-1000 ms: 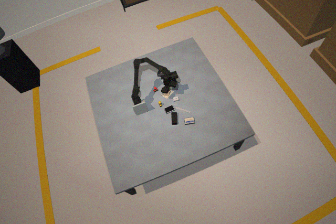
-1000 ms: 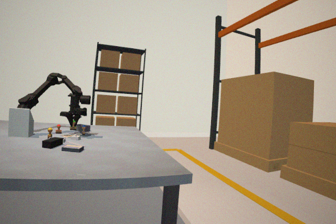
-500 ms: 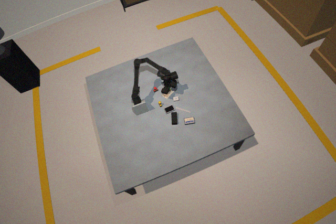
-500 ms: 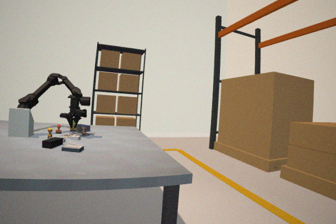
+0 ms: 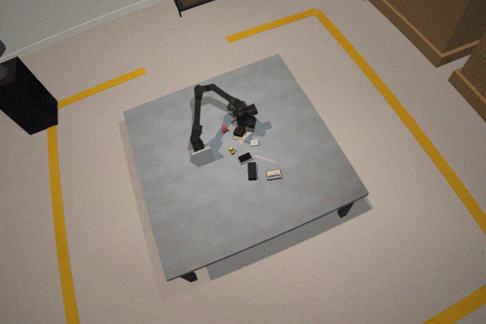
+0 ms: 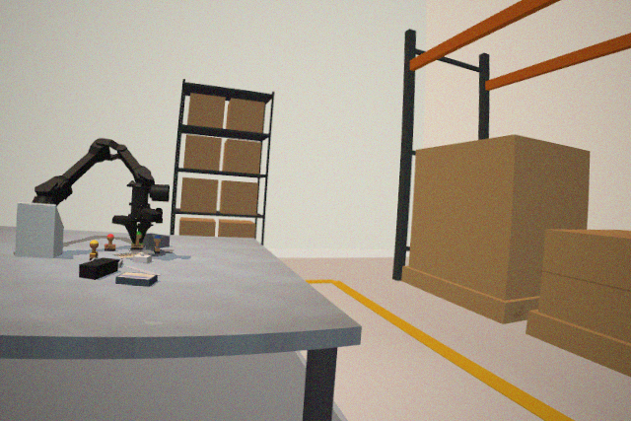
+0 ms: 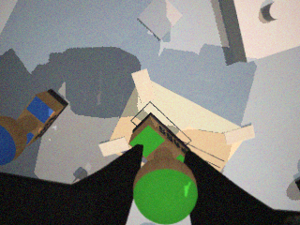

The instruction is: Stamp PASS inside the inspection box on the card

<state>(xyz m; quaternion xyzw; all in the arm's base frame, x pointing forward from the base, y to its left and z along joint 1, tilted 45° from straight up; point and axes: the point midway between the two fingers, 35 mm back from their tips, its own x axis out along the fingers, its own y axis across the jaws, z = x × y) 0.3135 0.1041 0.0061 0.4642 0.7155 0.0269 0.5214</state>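
Right now my gripper tip is 20 mm past the card and 50 mm above it. From my gripper tip the other things lie so: red stamp (110 mm behind, 70 mm to the left, 30 mm below); blue-knobbed stamp (60 mm ahead, 80 mm to the left, 20 mm below); green-knobbed stamp (right at my gripper tip).
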